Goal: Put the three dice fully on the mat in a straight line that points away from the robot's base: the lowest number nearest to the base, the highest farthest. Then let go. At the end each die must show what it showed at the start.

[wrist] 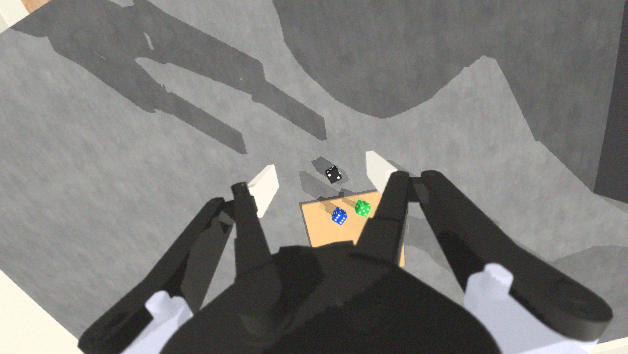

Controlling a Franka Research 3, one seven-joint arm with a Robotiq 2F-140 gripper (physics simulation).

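A black die with white pips lies on the grey surface, a little beyond the mat's far edge in the view. A green die and a blue die stand apart, close to each other, on the orange mat, near that edge. The black die's upper face is too small to read surely. My gripper is open, with its fingertips wide apart; the black die shows between them, below the gripper. The right finger and the gripper's body hide part of the mat.
The grey table top carries broad shadows of the arm and fingers at the upper left and upper right. A dark area stands at the right edge of the view. A pale area shows at the lower left corner.
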